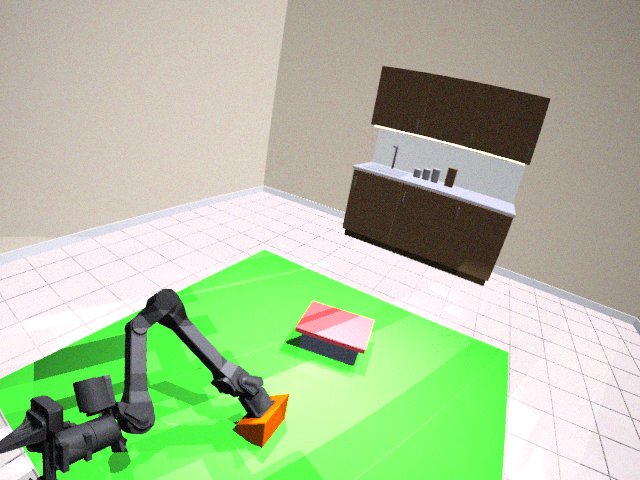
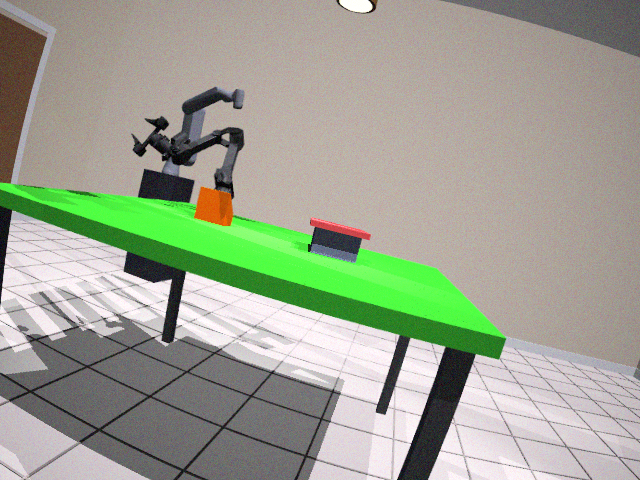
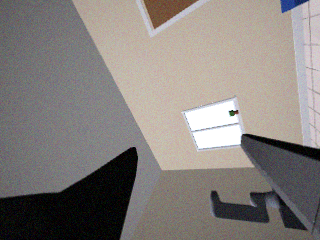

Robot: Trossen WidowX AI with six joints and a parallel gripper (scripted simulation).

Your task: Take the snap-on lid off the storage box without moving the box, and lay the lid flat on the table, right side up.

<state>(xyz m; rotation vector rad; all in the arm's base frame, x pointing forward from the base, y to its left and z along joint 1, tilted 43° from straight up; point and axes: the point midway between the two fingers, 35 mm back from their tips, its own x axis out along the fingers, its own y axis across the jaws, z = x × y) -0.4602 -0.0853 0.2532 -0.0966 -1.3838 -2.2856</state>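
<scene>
Right now my gripper tip is 940 mm short of the lid, 90 mm to the left of it and 200 mm above it. The rest, counted from my gripper tip: storage box: 940 mm ahead, 90 mm to the right, 250 mm below.
</scene>
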